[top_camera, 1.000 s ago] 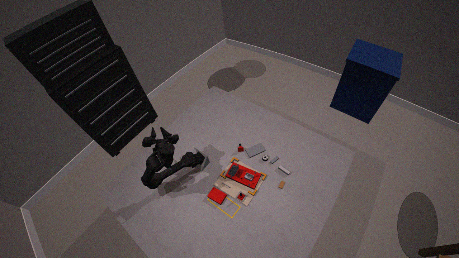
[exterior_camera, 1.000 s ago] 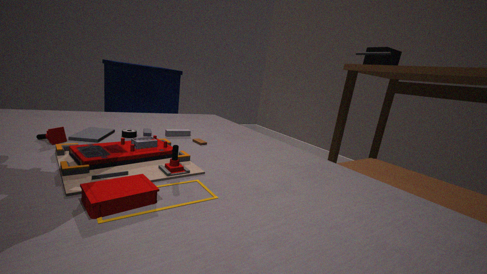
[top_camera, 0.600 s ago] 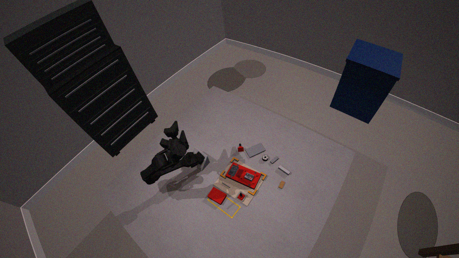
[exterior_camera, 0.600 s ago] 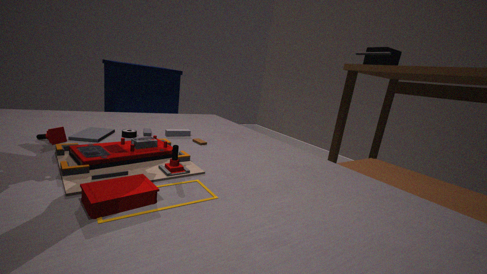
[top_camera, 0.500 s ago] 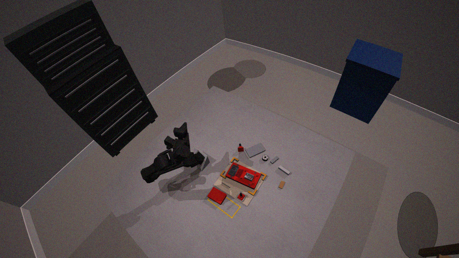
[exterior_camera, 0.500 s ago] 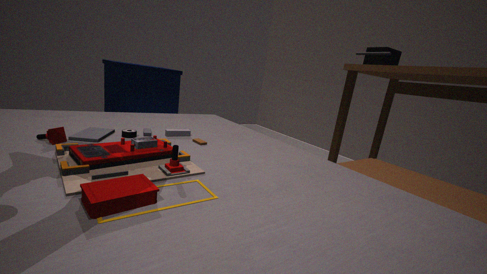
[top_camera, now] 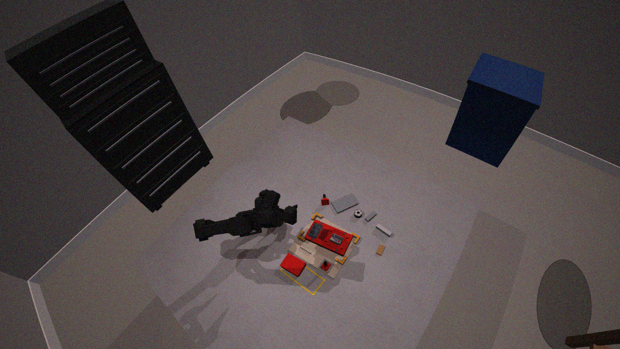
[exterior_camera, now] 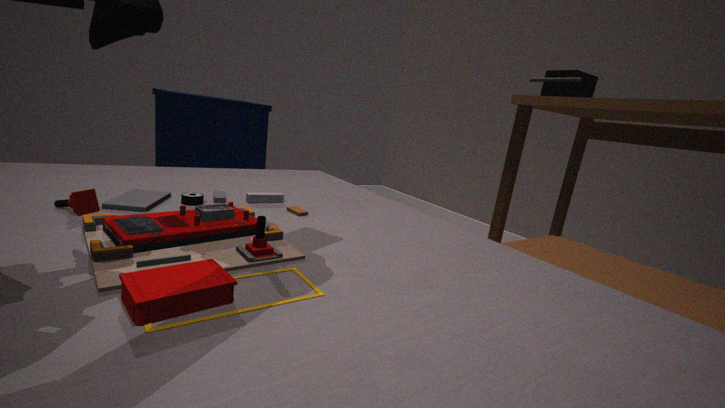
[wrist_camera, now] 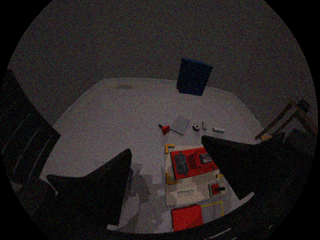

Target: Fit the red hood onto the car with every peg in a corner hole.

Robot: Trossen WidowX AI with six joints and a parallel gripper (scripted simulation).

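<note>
The red hood lies 12 cm ahead of my gripper tip, 14 cm to the right of it and 23 cm below it. The rest, counted from my gripper tip: small wooden block: 37 cm ahead, 18 cm to the left, 24 cm below; then pale baseplate: 16 cm ahead, 5 cm to the left, 23 cm below; then grey engine block: 19 cm ahead, 8 cm to the left, 22 cm below.
</note>
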